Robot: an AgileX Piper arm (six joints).
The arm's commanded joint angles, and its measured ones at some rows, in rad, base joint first. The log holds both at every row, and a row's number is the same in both.
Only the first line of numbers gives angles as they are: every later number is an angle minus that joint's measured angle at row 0.
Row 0, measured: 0.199 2.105 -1.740 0.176 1.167 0.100
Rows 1 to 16, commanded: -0.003 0.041 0.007 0.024 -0.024 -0.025; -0.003 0.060 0.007 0.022 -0.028 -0.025; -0.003 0.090 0.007 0.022 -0.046 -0.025; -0.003 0.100 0.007 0.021 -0.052 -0.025; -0.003 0.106 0.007 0.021 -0.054 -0.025; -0.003 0.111 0.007 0.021 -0.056 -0.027; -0.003 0.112 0.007 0.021 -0.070 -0.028; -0.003 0.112 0.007 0.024 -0.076 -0.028; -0.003 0.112 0.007 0.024 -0.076 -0.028; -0.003 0.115 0.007 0.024 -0.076 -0.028; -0.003 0.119 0.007 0.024 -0.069 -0.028; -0.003 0.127 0.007 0.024 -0.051 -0.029; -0.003 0.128 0.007 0.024 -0.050 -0.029; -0.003 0.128 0.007 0.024 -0.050 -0.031; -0.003 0.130 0.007 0.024 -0.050 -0.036; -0.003 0.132 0.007 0.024 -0.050 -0.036
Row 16, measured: 0.000 0.128 0.000 0.019 -0.061 -0.020
